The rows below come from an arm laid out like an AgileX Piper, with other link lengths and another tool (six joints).
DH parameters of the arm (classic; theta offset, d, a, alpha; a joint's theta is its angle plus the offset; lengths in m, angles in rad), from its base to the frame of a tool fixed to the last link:
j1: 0 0.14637 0 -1.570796
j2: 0.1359 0 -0.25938 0
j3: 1.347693 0 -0.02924 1.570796
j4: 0 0.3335 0 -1.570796
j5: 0 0 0 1.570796
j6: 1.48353 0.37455 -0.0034 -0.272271
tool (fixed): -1.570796 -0.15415 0 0
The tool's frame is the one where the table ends.
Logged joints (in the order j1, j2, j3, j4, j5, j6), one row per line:
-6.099, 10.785, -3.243, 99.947, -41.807, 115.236
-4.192, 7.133, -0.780, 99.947, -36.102, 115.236
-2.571, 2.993, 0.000, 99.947, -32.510, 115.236
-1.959, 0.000, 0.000, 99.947, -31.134, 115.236
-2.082, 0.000, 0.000, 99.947, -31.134, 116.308
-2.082, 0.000, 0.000, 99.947, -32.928, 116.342
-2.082, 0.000, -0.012, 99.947, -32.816, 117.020
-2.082, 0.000, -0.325, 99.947, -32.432, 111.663
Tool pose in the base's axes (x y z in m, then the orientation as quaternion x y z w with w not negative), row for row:
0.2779, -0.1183, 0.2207, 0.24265, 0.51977, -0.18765, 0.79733
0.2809, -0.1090, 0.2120, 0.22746, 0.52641, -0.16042, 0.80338
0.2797, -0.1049, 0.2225, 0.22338, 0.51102, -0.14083, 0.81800
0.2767, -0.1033, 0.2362, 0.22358, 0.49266, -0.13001, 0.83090
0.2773, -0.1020, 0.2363, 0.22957, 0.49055, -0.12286, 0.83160
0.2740, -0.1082, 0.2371, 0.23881, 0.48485, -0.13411, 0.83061
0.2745, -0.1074, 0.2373, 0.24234, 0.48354, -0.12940, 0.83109
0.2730, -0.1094, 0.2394, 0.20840, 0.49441, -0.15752, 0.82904
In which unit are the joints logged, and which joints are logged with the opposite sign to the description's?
The joints are logged in degrees. Opposite sign: j1, j4, j5.
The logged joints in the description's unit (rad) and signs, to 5 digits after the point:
0.10645, 0.18823, -0.05660, -1.74440, 0.72967, 2.01125
0.07316, 0.12449, -0.01361, -1.74440, 0.63010, 2.01125
0.04487, 0.05224, 0.00000, -1.74440, 0.56741, 2.01125
0.03419, 0.00000, 0.00000, -1.74440, 0.54339, 2.01125
0.03634, 0.00000, 0.00000, -1.74440, 0.54339, 2.02996
0.03634, 0.00000, 0.00000, -1.74440, 0.57470, 2.03055
0.03634, 0.00000, -0.00021, -1.74440, 0.57275, 2.04238
0.03634, 0.00000, -0.00567, -1.74440, 0.56605, 1.94889

